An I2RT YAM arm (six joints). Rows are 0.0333 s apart.
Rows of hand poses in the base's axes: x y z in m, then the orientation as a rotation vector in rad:
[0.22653, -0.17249, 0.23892, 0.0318, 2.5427, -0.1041]
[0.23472, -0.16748, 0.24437, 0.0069, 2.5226, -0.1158]
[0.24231, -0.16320, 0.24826, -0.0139, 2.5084, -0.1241]
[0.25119, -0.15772, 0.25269, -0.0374, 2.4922, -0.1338]
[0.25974, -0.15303, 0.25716, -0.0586, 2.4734, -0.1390]
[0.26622, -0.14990, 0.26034, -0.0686, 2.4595, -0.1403]
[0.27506, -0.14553, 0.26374, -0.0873, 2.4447, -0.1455]
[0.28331, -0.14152, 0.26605, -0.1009, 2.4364, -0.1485]
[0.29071, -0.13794, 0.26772, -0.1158, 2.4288, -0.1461]
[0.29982, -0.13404, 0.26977, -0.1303, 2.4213, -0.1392]
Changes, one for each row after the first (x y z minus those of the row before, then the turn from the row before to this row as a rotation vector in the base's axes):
[0.00819, 0.00501, 0.00545, -0.0147, -0.0190, 0.0158]
[0.00759, 0.00428, 0.00389, -0.0113, -0.0131, 0.0135]
[0.00888, 0.00548, 0.00443, -0.0130, -0.0148, 0.0153]
[0.00855, 0.00469, 0.00447, -0.0094, -0.0175, 0.0150]
[0.00648, 0.00313, 0.00318, -0.0038, -0.0132, 0.0077]
[0.00884, 0.00437, 0.00340, -0.0089, -0.0134, 0.0131]
[0.00825, 0.00401, 0.00231, -0.0059, -0.0072, 0.0096]
[0.00740, 0.00358, 0.00167, -0.0023, -0.0065, 0.0119]
[0.00911, 0.00390, 0.00205, 0.0010, -0.0064, 0.0129]

